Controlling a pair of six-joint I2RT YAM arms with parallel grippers.
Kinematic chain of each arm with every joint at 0, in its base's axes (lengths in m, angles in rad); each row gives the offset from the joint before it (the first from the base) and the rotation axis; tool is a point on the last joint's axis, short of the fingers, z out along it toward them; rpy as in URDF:
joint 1: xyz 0 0 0.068 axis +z
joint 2: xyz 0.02 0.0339 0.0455 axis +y
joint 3: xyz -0.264 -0.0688 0 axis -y
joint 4: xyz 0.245 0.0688 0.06 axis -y
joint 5: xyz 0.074 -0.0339 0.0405 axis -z
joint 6: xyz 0.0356 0 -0.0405 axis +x
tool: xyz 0 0 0 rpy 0 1.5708 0
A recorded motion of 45 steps. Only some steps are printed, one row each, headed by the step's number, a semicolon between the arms.
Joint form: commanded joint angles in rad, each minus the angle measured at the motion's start. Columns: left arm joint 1, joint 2, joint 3, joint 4, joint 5, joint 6; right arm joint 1, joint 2, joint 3, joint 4, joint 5, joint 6.
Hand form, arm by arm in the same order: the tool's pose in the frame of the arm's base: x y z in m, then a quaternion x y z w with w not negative. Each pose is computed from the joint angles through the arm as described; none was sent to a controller.
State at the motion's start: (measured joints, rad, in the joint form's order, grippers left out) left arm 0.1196 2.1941 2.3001 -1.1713 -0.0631 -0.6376; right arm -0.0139 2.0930 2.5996 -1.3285 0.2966 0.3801
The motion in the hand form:
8: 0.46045 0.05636 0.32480 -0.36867 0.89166 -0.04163 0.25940; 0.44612 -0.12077 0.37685 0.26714 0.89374 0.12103 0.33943
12: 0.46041 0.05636 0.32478 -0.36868 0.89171 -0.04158 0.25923; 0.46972 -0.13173 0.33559 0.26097 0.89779 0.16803 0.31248
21: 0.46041 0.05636 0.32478 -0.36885 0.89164 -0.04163 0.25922; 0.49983 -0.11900 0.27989 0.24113 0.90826 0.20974 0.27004
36: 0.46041 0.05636 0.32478 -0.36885 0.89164 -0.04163 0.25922; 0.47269 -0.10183 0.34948 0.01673 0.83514 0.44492 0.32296
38: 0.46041 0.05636 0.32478 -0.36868 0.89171 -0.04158 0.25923; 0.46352 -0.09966 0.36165 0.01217 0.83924 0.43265 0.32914
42: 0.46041 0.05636 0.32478 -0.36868 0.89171 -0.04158 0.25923; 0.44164 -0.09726 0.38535 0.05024 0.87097 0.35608 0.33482
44: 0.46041 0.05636 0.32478 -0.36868 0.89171 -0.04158 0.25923; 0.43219 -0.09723 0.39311 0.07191 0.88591 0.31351 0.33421
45: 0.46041 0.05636 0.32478 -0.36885 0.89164 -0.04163 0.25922; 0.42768 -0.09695 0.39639 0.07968 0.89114 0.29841 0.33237
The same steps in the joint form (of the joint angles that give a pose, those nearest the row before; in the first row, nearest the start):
8: -0.0023 -0.0034 0.0195 0.0003 0.0046 -0.0134; -0.2674 0.1179 -0.0683 0.1465 -0.5184 0.0019
12: -0.0023 -0.0034 0.0195 0.0000 0.0046 -0.0133; -0.2830 0.1984 -0.1023 0.2110 -0.6248 0.0019
21: -0.0023 -0.0034 0.0195 0.0000 0.0046 -0.0137; -0.2472 0.3060 -0.1312 0.2727 -0.7027 0.0015
36: -0.0023 -0.0034 0.0195 0.0000 0.0046 -0.0137; -0.2613 0.2056 -0.0923 0.2510 -1.3229 -0.2083
38: -0.0023 -0.0034 0.0195 0.0000 0.0046 -0.0133; -0.2613 0.1739 -0.0924 0.2205 -1.3016 -0.2285
42: -0.0023 -0.0034 0.0195 0.0000 0.0046 -0.0133; -0.2606 0.1003 -0.0923 0.1404 -1.1185 -0.2255
44: -0.0023 -0.0034 0.0195 0.0000 0.0046 -0.0133; -0.2605 0.0721 -0.0923 0.1026 -1.0189 -0.2239
45: -0.0023 -0.0034 0.0195 0.0000 0.0046 -0.0137; -0.2605 0.0599 -0.0923 0.0835 -0.9838 -0.2243

